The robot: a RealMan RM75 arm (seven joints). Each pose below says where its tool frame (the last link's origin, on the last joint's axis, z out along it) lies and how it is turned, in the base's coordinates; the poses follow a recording.
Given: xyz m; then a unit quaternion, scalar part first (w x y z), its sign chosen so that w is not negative.
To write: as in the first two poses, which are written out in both.
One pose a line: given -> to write
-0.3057 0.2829 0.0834 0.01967 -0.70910 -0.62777 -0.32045 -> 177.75 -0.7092 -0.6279 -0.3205 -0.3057 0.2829 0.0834
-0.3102 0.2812 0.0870 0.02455 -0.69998 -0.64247 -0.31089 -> 177.19 -0.7002 -0.6427 -0.3110 -0.3102 0.2812 0.0870
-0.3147 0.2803 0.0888 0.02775 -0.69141 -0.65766 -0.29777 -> 176.82 -0.6917 -0.6579 -0.2979 -0.3147 0.2803 0.0888
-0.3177 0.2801 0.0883 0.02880 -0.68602 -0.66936 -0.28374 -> 176.70 -0.6863 -0.6696 -0.2839 -0.3177 0.2801 0.0883
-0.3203 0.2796 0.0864 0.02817 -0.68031 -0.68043 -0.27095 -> 176.77 -0.6806 -0.6807 -0.2711 -0.3203 0.2796 0.0864
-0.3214 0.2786 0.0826 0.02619 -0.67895 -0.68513 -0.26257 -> 177.00 -0.6792 -0.6854 -0.2627 -0.3214 0.2786 0.0826
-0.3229 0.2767 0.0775 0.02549 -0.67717 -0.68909 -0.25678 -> 177.08 -0.6774 -0.6893 -0.2569 -0.3229 0.2767 0.0775
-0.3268 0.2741 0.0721 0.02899 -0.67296 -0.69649 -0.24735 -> 176.68 -0.6732 -0.6968 -0.2475 -0.3268 0.2741 0.0721
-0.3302 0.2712 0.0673 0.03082 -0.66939 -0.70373 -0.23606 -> 176.47 -0.6697 -0.7041 -0.2362 -0.3302 0.2712 0.0673
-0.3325 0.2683 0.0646 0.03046 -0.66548 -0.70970 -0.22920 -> 176.51 -0.6658 -0.7100 -0.2293 -0.3325 0.2683 0.0646
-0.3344 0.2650 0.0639 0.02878 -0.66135 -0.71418 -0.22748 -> 176.70 -0.6616 -0.7145 -0.2276 -0.3344 0.2650 0.0639
